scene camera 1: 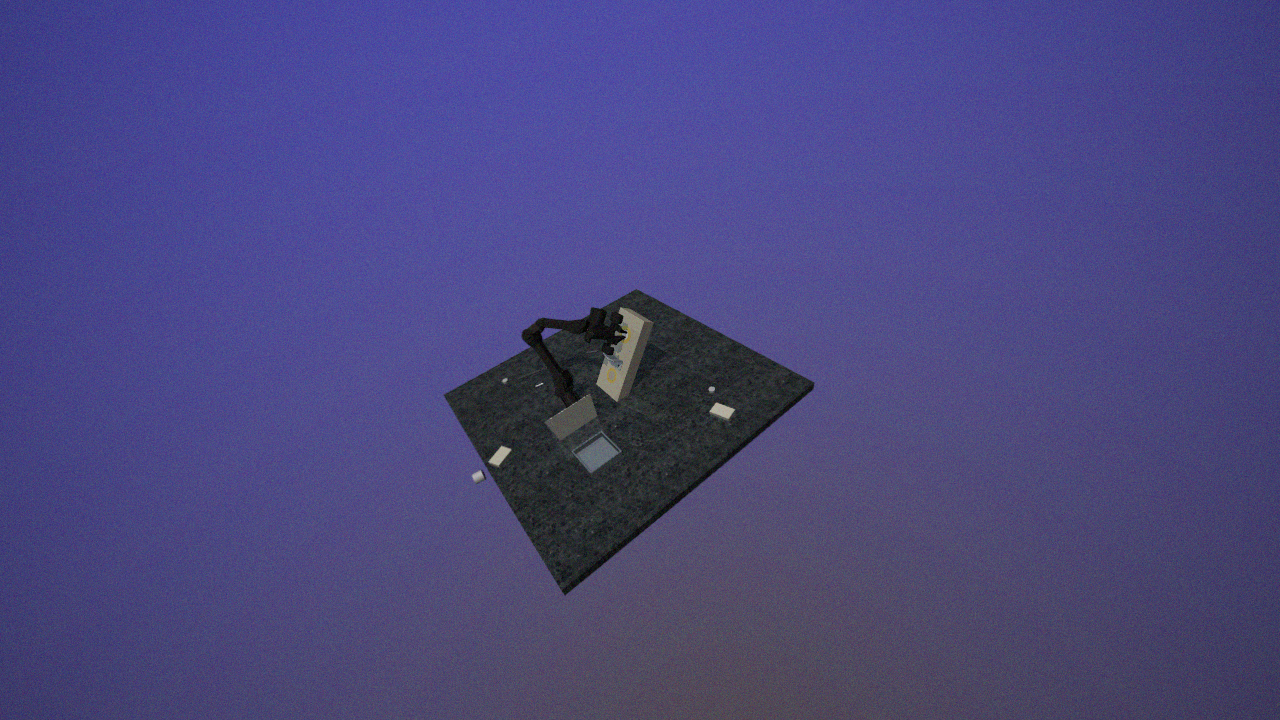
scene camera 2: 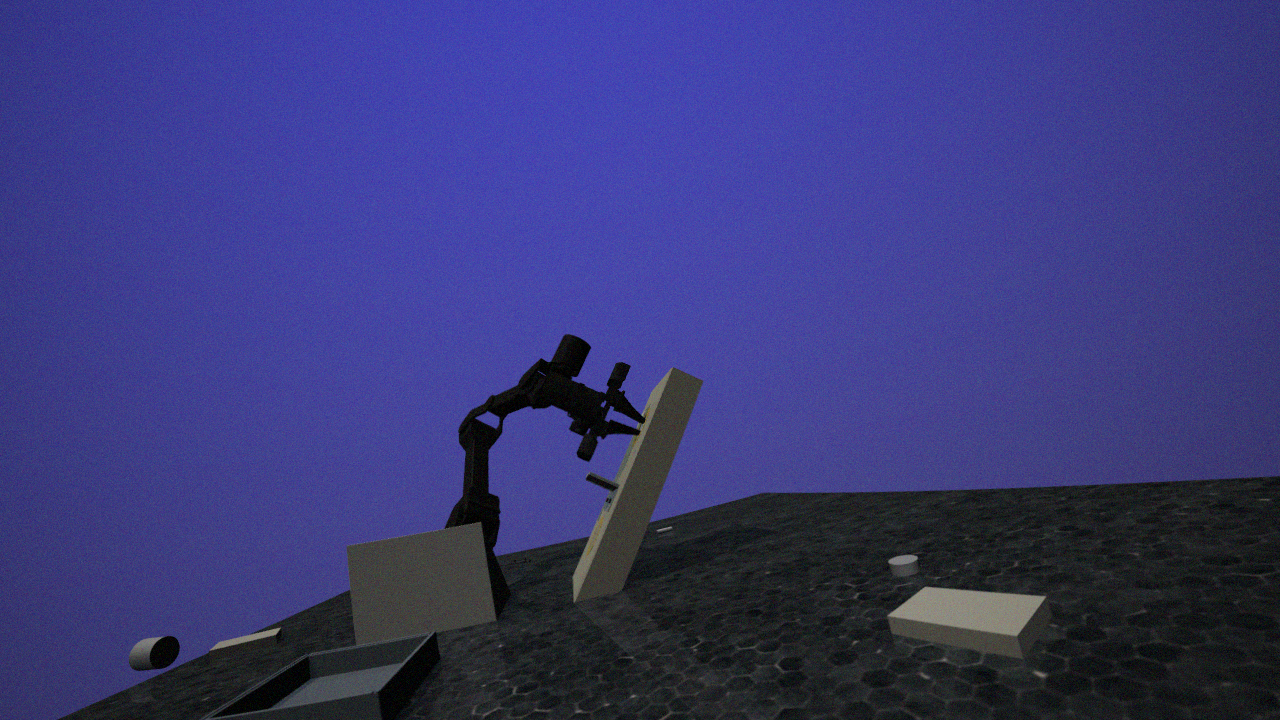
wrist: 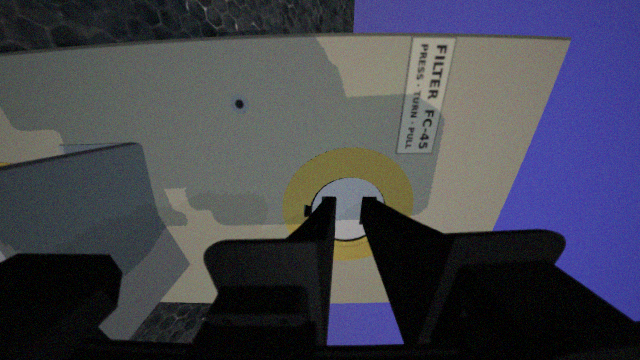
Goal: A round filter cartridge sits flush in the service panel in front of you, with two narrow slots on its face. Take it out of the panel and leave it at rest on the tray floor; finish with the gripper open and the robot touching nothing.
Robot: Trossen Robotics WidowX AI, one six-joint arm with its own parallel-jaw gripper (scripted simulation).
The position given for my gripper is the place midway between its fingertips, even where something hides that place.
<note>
I see my gripper [scene camera 2: 646,429], a round filter cartridge [wrist: 348,192], a beige service panel [scene camera 2: 605,563] and a tray [scene camera 1: 596,454].
My gripper shows as well in the wrist view [wrist: 346,200]. The beige service panel also shows in scene camera 1 [scene camera 1: 617,384] and in the wrist view [wrist: 239,133].
</note>
